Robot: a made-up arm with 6 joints. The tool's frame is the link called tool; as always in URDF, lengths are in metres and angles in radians.
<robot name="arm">
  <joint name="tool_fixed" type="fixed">
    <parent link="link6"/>
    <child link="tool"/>
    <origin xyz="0 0 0" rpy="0 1.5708 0"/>
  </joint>
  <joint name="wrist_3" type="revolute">
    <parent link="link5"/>
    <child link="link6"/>
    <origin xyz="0 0 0.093" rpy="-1.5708 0 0"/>
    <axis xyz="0 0 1"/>
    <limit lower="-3.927" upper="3.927" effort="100" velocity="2"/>
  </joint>
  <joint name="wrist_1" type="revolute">
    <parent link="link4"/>
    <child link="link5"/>
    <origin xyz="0 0 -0.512" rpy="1.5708 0 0"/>
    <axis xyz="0 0 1"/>
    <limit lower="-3.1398" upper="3.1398" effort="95" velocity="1.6"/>
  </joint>
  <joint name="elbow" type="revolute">
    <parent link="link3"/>
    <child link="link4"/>
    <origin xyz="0 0 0" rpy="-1.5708 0 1.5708"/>
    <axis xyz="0 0 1"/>
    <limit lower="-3.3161" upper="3.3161" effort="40" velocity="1.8"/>
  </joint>
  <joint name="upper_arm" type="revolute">
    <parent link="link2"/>
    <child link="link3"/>
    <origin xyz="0 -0.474 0" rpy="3.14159 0 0"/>
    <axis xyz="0 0 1"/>
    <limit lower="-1.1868" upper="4.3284" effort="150" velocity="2.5"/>
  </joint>
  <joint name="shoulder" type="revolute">
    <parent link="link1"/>
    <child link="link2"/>
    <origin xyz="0 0 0" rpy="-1.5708 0 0"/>
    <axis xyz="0 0 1"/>
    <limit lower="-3.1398" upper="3.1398" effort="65" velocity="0.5"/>
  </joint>
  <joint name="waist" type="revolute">
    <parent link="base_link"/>
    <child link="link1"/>
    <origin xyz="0 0 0.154"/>
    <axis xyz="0 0 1"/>
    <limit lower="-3.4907" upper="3.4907" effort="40" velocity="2.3"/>
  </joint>
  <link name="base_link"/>
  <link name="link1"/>
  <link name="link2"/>
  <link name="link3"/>
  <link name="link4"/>
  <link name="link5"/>
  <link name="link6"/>
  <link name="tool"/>
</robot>
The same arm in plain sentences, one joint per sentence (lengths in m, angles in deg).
The arm has six revolute joints in a row. What follows holds with every joint at zero, and every direction is one of the base frame's. The first joint sits 0.154 m along +z from the base frame's origin and rotates about +z, from -200 to 200 deg. The second joint sits at the same point as the first joint and rotates about +y, from -179.9 to 179.9 deg. The third joint sits 0.474 m along +z from the second joint and rotates about -y, from -68 to 248 deg. The fourth joint sits at the same point as the third joint and rotates about -x, from -190 to 190 deg. The fifth joint sits 0.512 m along +x from the fourth joint and rotates about -y, from -179.9 to 179.9 deg. The sixth joint sits 0.093 m along -y from the fifth joint and rotates about -x, from -225 to 225 deg. The tool frame, which is the frame that the pose is given for, sits at the same point as the sixth joint; its axes are the base frame's turned by roll 0, pitch 0 and yaw 0 deg (as in URDF: about the fixed x, then y, then z).
